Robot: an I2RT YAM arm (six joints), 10 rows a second.
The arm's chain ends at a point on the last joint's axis. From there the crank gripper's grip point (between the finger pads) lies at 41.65 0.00 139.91 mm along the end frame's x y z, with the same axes.
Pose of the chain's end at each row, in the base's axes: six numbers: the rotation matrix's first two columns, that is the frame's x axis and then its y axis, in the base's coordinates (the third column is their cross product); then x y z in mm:
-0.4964, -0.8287, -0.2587, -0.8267, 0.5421, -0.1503, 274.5, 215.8, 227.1
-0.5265, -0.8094, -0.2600, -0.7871, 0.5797, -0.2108, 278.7, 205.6, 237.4
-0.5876, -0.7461, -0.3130, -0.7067, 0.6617, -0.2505, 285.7, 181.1, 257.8
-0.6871, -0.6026, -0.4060, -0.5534, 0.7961, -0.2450, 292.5, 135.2, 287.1
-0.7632, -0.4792, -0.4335, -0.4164, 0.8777, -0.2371, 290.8, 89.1, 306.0
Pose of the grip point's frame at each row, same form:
-0.4964, -0.8287, -0.2587, -0.8267, 0.5421, -0.1503, 290.9, 200.8, 82.8
-0.5265, -0.8094, -0.2600, -0.7871, 0.5797, -0.2108, 301.7, 185.0, 94.7
-0.5876, -0.7461, -0.3130, -0.7067, 0.6617, -0.2505, 316.4, 160.4, 116.6
-0.6871, -0.6026, -0.4060, -0.5534, 0.7961, -0.2450, 329.8, 118.0, 147.0
-0.7632, -0.4792, -0.4335, -0.4164, 0.8777, -0.2371, 328.1, 69.1, 166.3

